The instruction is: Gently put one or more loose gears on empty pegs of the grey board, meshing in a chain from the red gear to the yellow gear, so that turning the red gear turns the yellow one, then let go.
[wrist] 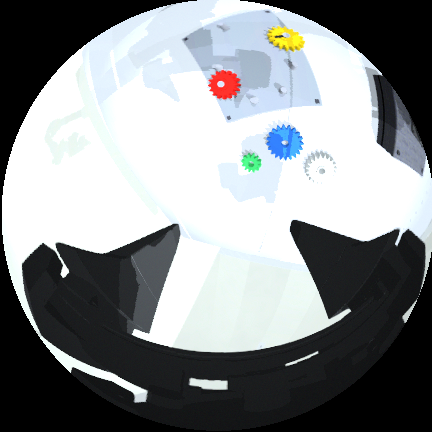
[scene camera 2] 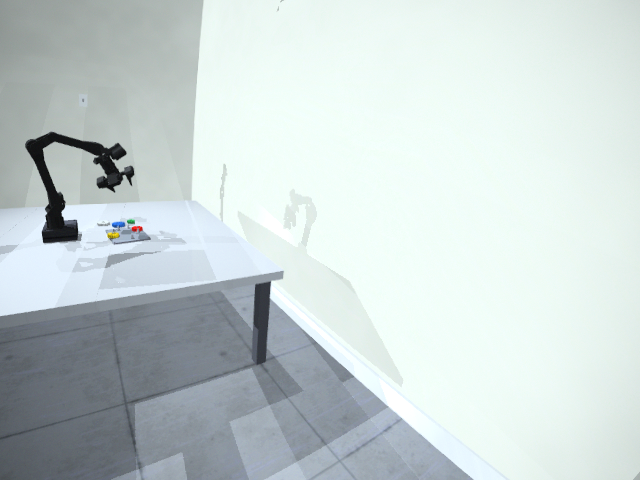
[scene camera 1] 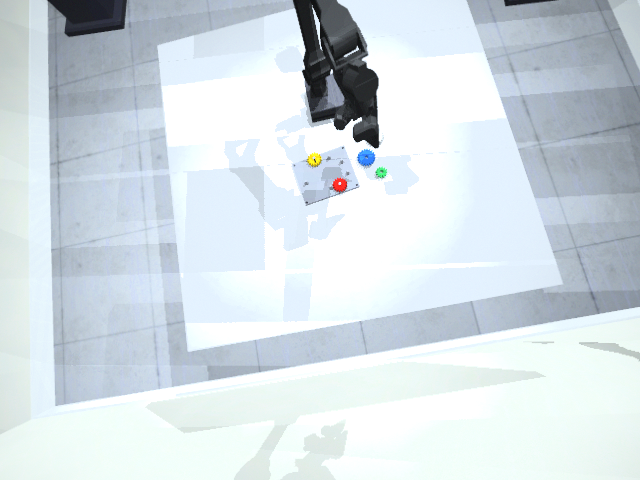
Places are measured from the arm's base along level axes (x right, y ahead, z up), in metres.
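Pixels of known places: gripper, fingertip midpoint: (wrist: 236,227) (scene camera 2: 123,188) (scene camera 1: 376,137); arm's base, link origin: (scene camera 2: 55,226) (scene camera 1: 318,89).
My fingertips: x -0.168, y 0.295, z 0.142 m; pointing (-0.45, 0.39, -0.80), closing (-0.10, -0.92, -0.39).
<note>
Ahead of a thing's pixels: the offset from my fingertips to its top centre. Level surfaces: height alone.
The grey board {dz -0.168, dx +0.164, dy +0.014 m} (scene camera 1: 315,195) (scene camera 2: 126,239) (wrist: 305,92) lies on the table with the red gear (scene camera 1: 336,186) (scene camera 2: 136,228) (wrist: 230,91) and yellow gear {dz -0.173, dx +0.200, dy -0.042 m} (scene camera 1: 311,162) (scene camera 2: 113,235) (wrist: 296,43) on pegs, apart from each other. Several pegs between and around them are empty. Beside the board lie the loose blue gear {dz -0.181, dx +0.007, dy -0.034 m} (scene camera 1: 366,153) (scene camera 2: 118,224) (wrist: 276,140), the small green gear {dz -0.181, dx -0.043, dy +0.027 m} (scene camera 1: 377,172) (scene camera 2: 130,221) (wrist: 251,158) and the white gear {dz -0.181, dx -0.030, dy -0.114 m} (scene camera 2: 103,223) (wrist: 321,162), mostly hidden by the gripper in scene camera 1. My gripper (scene camera 1: 357,135) (scene camera 2: 122,188) (wrist: 236,227) is open and empty, high above the table.
The arm's base (scene camera 1: 325,108) (scene camera 2: 60,231) (wrist: 397,125) stands on the white table {dz -0.198 m} (scene camera 1: 413,232) (scene camera 2: 170,273) near the board's yellow-gear side. A pale wall (scene camera 2: 439,180) rises beyond the table's edge.
</note>
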